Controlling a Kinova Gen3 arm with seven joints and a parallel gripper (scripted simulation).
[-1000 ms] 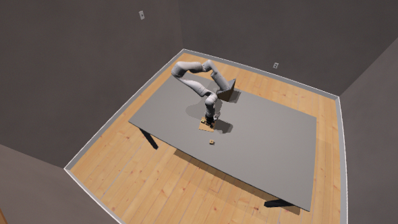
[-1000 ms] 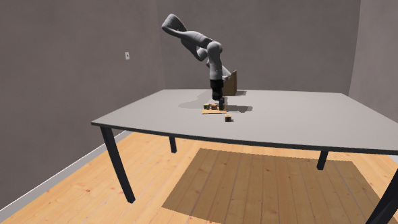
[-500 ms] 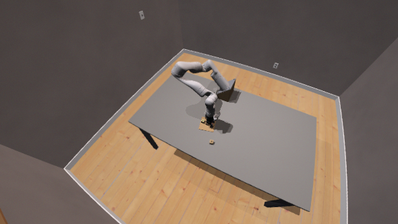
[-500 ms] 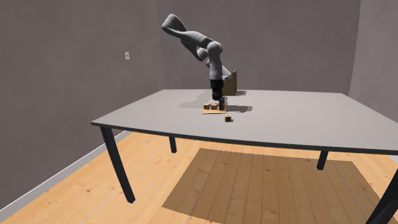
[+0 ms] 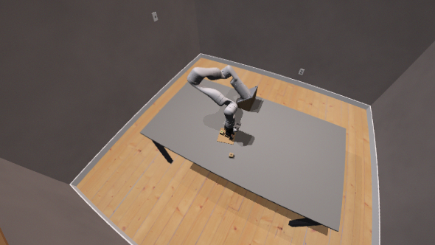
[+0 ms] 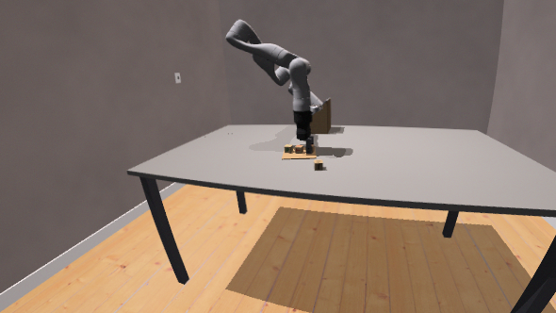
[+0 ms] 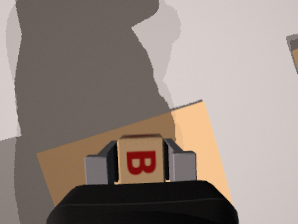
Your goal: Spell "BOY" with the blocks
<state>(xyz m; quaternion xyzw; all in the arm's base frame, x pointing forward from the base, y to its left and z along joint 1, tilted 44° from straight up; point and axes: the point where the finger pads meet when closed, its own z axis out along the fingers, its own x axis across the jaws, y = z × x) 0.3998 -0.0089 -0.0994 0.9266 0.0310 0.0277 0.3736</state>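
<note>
Right now the mat is 50 mm to the right of my hand and 20 mm below it. Round my hand: R block 150 mm ahead, 70 mm to the left, 10 mm below.
</note>
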